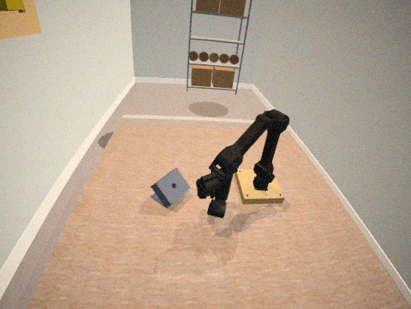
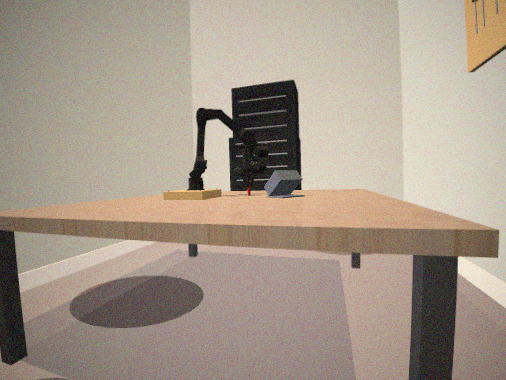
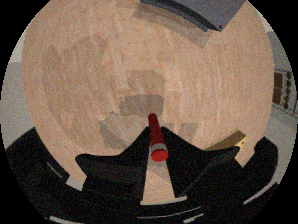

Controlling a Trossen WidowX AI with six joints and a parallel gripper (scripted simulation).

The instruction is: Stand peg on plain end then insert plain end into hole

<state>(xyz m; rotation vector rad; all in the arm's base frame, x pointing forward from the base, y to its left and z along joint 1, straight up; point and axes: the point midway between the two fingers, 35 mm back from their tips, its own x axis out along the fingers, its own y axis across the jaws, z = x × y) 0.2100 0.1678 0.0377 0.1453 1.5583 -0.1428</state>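
My gripper tip is now 21 cm short of the grey sloped panel, 8 cm to the left of it and 2 cm below it. The rest, counted from my gripper tip: red peg: 2 cm above.
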